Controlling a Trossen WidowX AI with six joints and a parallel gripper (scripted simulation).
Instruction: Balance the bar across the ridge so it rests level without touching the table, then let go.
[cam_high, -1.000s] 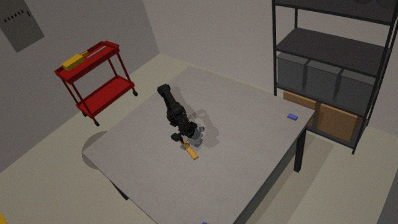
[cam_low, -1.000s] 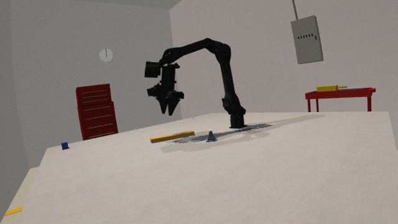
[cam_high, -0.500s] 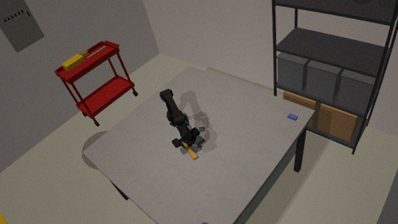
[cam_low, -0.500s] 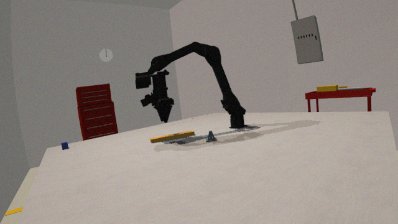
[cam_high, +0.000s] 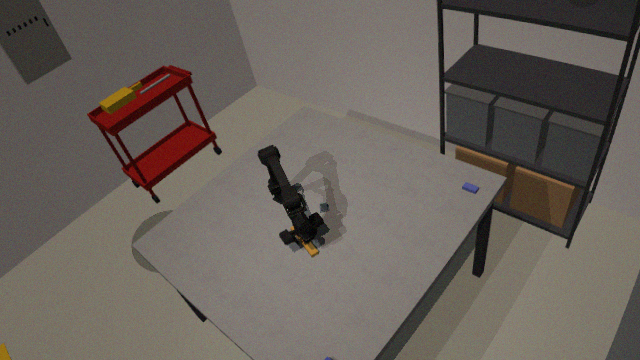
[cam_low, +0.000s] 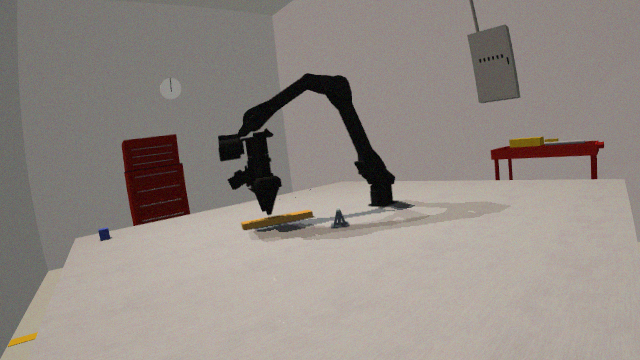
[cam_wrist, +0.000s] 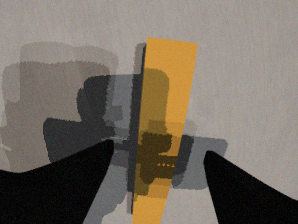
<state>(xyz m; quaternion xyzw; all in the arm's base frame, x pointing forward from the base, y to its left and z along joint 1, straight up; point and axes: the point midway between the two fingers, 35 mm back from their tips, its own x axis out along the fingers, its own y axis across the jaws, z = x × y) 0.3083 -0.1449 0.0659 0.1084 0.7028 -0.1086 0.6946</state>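
Now: the bar 2 cm below my gripper tip, 2 cm behind it and 1 cm to the left of it. Round my gripper tip: blue block (64 cm to the left, 43 cm ahead, 2 cm below).
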